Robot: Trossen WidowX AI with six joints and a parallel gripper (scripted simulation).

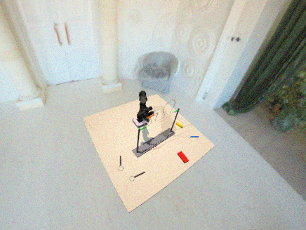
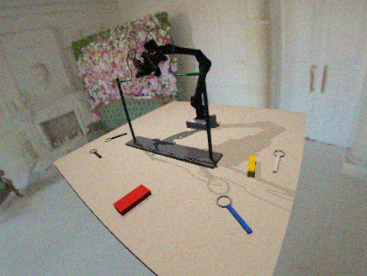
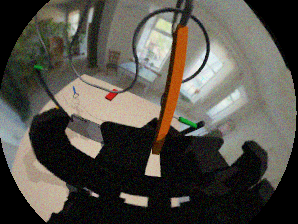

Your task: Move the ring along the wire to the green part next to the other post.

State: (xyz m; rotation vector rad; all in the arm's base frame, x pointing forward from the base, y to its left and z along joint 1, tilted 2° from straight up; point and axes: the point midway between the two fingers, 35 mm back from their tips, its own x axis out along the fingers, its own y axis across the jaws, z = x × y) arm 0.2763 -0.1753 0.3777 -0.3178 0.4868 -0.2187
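The orange-handled ring lies 1 cm ahead of my gripper tip, 3 cm to the left of it and 9 cm above it. Also, from my gripper tip: red block: 41 cm ahead, 22 cm to the left, 39 cm below; then yellow block: 7 cm ahead, 59 cm to the left, 39 cm below; then blue-handled ring: 31 cm ahead, 57 cm to the left, 40 cm below.
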